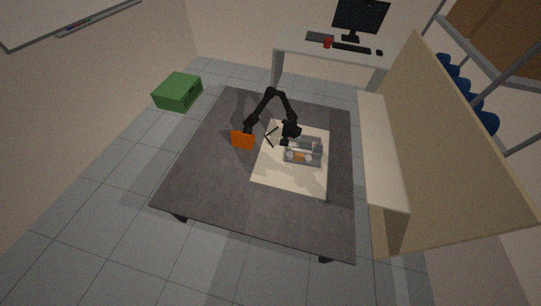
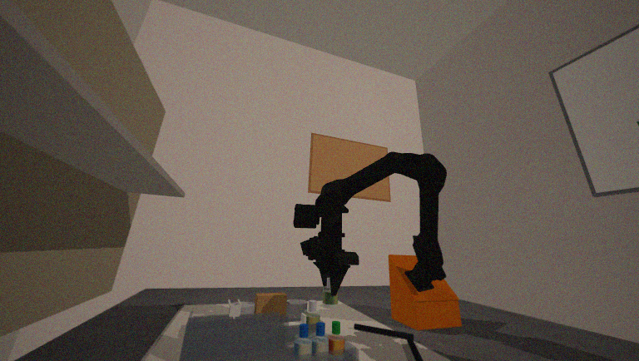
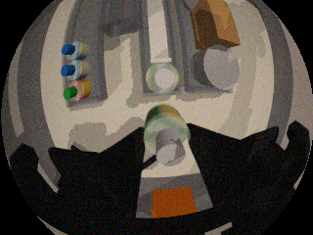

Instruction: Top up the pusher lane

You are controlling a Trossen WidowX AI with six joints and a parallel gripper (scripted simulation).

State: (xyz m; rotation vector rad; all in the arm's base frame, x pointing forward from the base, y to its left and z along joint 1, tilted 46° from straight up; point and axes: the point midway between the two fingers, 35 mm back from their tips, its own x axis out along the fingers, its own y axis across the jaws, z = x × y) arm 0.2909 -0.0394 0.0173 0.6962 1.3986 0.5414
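The brown block lies 120 mm ahead of my gripper tip, 90 mm to the right of it and 50 mm below it.
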